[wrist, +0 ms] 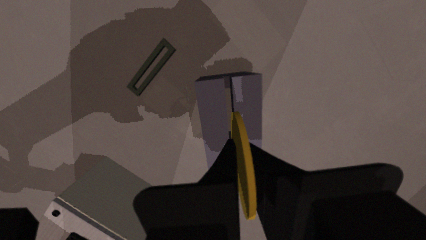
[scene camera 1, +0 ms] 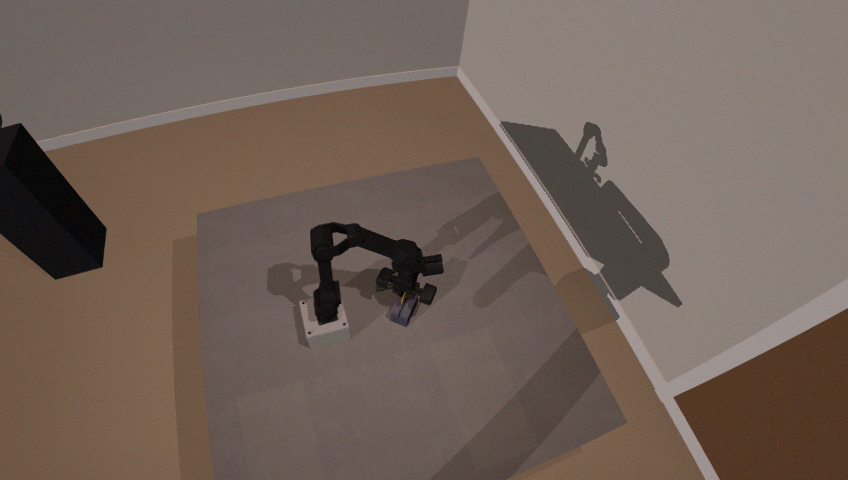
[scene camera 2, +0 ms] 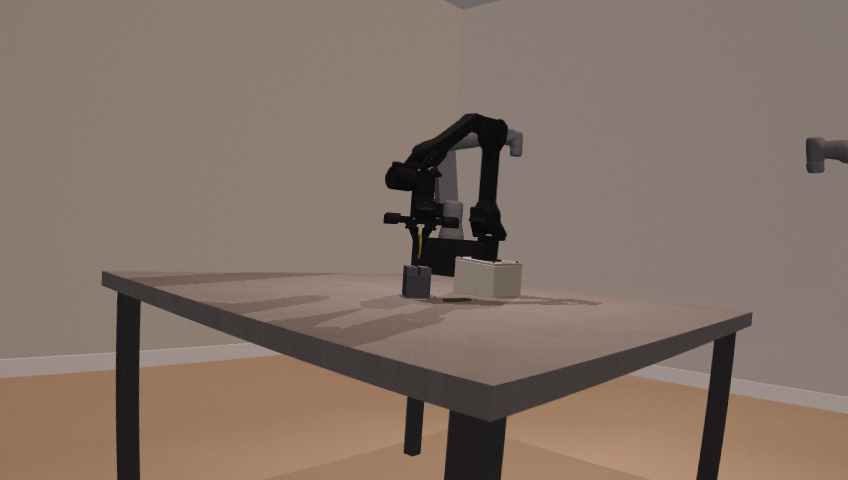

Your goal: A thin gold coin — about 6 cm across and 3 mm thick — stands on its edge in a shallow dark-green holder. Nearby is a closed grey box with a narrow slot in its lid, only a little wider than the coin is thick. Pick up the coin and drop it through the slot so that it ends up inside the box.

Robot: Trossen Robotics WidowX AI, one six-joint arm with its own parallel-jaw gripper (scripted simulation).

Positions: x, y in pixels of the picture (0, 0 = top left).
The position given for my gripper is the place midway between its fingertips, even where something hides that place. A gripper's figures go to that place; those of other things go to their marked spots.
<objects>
My gripper [wrist: 235, 143]: 0.11 m from the lens. A gold coin [wrist: 246, 176]: 0.07 m from the lens.
</objects>
